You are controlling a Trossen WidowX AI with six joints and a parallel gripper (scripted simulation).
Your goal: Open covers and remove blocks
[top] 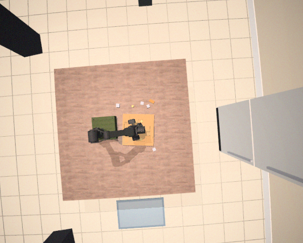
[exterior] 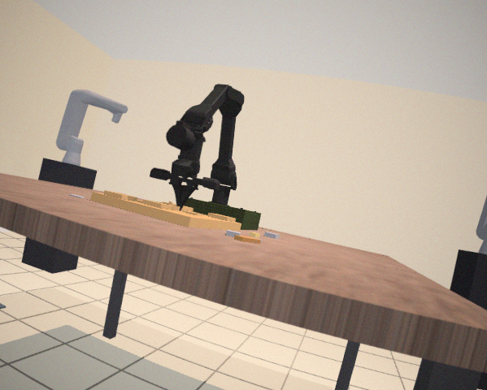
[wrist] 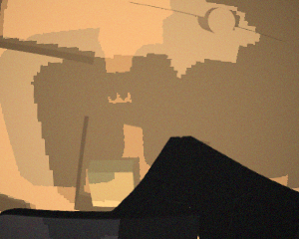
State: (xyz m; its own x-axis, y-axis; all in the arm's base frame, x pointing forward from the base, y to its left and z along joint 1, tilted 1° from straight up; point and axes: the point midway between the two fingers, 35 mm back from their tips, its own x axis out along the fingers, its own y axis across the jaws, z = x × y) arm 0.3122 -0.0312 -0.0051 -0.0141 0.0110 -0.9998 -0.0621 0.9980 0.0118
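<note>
The puzzle board lies 30 mm ahead of my gripper tip.
</note>
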